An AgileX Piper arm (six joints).
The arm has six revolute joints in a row. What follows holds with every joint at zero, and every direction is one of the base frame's. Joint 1 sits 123 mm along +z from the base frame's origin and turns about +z. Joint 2 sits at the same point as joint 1 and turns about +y. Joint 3 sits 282.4 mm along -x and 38.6 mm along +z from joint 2 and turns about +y. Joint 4 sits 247.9 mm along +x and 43.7 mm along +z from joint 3 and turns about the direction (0.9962, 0, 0.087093). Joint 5 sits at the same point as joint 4 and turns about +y. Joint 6 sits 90.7 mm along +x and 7.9 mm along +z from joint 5 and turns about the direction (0.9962, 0, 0.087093). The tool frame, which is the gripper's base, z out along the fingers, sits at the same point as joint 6; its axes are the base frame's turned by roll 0, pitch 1.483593 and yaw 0 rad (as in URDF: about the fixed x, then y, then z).
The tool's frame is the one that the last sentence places.
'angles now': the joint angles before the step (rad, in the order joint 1, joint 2, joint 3, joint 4, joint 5, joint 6). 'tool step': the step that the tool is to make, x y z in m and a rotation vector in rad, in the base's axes. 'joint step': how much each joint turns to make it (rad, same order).
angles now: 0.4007, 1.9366, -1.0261, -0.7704, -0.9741, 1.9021
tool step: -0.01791, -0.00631, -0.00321, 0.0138, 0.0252, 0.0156
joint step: 0.0000, -0.0402, 0.0861, 0.0033, -0.0391, 0.0000
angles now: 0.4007, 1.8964, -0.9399, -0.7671, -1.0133, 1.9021
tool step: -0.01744, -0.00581, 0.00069, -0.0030, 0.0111, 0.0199
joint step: 0.0000, -0.0491, 0.0744, -0.0144, -0.0197, 0.0001
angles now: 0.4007, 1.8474, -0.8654, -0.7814, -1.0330, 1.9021
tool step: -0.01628, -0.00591, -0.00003, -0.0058, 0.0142, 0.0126
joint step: 0.0000, -0.0467, 0.0698, -0.0098, -0.0111, 0.0001
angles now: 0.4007, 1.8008, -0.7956, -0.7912, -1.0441, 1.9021
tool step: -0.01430, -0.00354, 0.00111, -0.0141, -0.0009, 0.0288
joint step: 0.0012, -0.0409, 0.0512, -0.0301, -0.0082, 0.0001
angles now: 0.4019, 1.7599, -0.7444, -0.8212, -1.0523, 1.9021
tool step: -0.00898, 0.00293, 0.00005, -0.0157, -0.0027, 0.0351
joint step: 0.0152, -0.0172, 0.0190, -0.0259, 0.0017, 0.0013
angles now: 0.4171, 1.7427, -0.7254, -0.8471, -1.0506, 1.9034
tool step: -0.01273, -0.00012, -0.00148, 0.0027, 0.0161, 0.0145
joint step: 0.0165, -0.0258, 0.0452, 0.0071, -0.0085, -0.0003
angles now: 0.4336, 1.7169, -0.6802, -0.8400, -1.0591, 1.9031
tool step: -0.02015, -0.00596, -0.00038, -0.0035, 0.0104, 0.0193
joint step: 0.0077, -0.0551, 0.0777, -0.0067, -0.0135, -0.0042
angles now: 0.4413, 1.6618, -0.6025, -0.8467, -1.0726, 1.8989
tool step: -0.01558, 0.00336, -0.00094, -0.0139, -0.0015, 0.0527
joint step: 0.0293, -0.0269, 0.0360, -0.0258, -0.0045, -0.0021
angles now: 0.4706, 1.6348, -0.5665, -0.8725, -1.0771, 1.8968
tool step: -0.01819, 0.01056, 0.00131, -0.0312, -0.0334, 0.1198
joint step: 0.0496, -0.0212, 0.0087, -0.0827, -0.0041, 0.0006
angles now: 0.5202, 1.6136, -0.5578, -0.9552, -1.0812, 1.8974
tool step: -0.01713, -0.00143, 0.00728, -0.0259, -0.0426, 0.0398
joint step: 0.0266, -0.0706, 0.0349, -0.0331, 0.0301, -0.0066
